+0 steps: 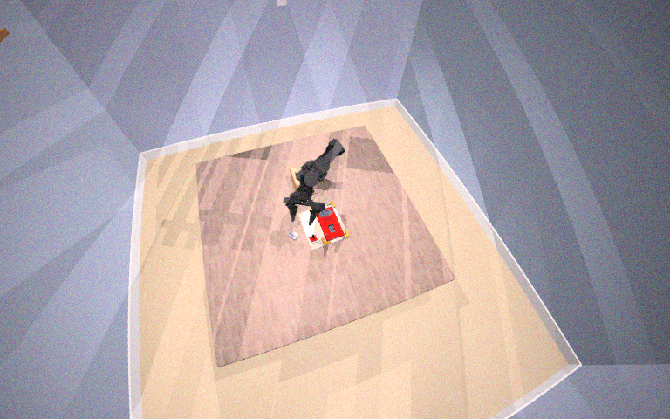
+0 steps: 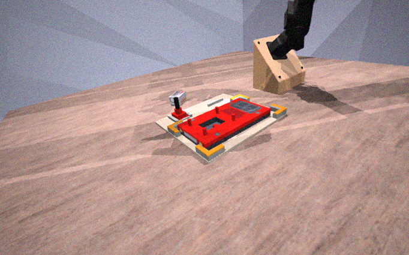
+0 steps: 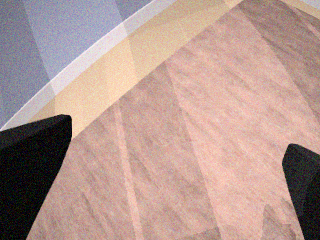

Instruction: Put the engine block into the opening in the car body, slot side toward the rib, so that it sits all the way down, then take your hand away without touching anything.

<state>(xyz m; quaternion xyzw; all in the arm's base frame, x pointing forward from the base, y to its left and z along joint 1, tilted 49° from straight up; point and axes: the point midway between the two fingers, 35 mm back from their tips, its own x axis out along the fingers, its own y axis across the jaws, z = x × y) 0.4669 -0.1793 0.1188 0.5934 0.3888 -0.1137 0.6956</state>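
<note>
The grey engine block lies 360 mm below my gripper tip, 120 mm behind it and 50 mm to the right of it.
</note>
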